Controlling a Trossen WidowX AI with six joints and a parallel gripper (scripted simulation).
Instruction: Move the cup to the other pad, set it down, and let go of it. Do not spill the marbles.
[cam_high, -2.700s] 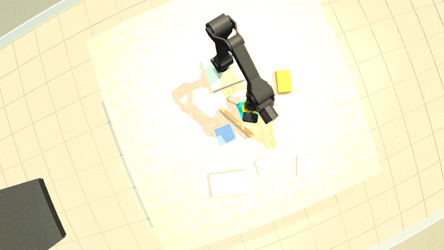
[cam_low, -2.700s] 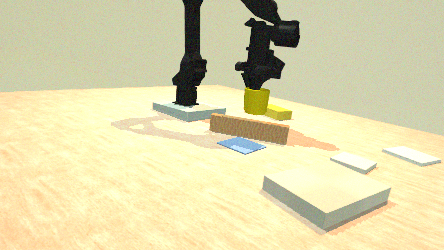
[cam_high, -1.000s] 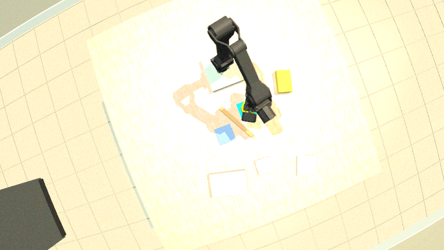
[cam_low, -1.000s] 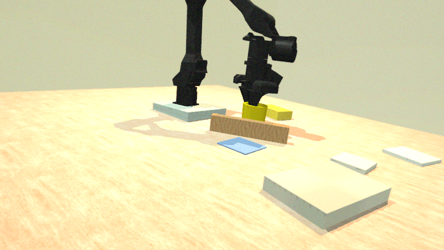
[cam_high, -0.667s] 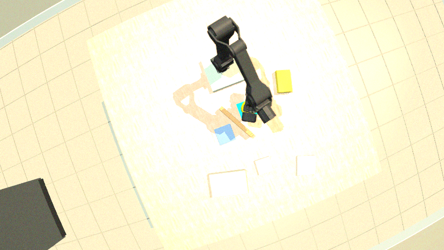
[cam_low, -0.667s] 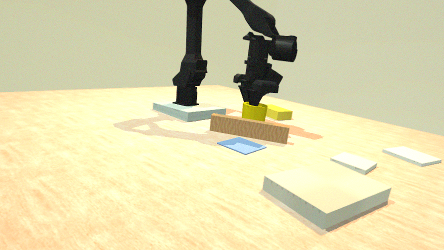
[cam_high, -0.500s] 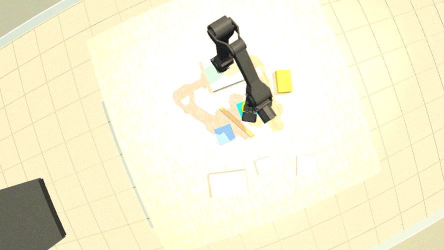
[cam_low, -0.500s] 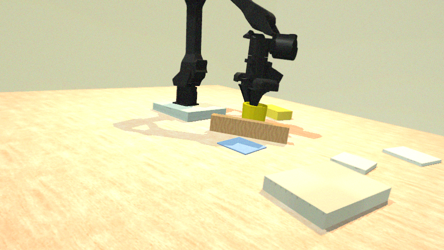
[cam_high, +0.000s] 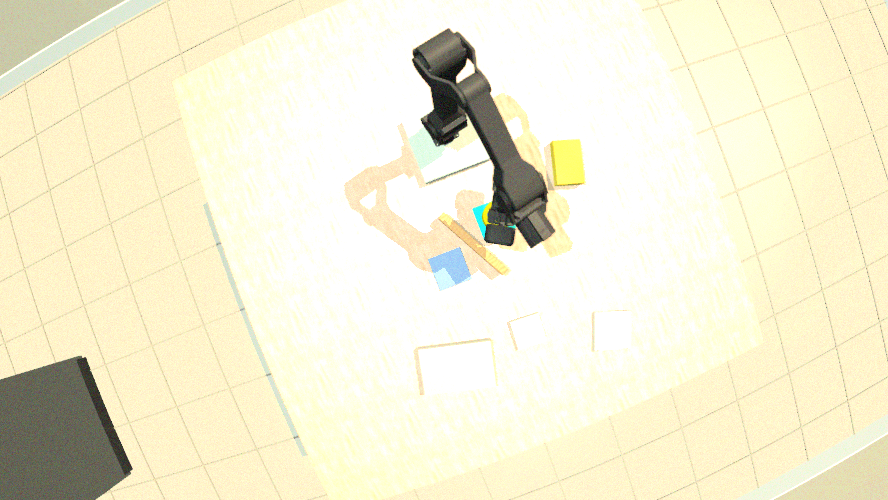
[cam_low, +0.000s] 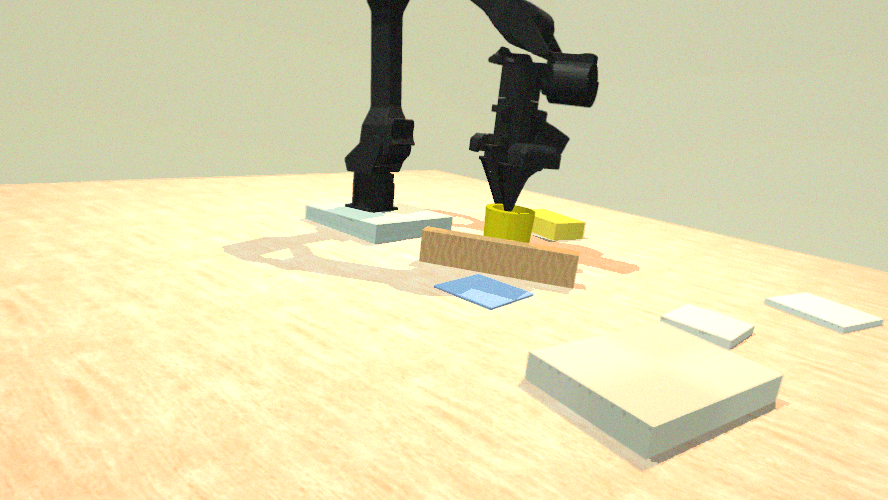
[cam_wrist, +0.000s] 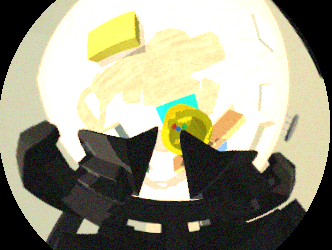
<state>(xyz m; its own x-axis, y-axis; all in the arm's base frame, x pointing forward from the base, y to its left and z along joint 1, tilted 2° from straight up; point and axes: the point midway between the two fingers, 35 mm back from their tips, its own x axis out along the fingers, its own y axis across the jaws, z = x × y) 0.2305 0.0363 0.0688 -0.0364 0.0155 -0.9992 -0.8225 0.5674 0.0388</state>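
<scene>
Now: the yellow cup 20 mm ahead of my gripper tip, 10 mm to the right of it and 30 mm below it. Round my gripper tip: light blue pad (90 mm ahead, 170 mm to the right, 80 mm below); wooden bar (50 mm ahead, 90 mm to the right, 50 mm below); cyan pad (20 mm ahead, 20 mm to the right, 80 mm below).
</scene>
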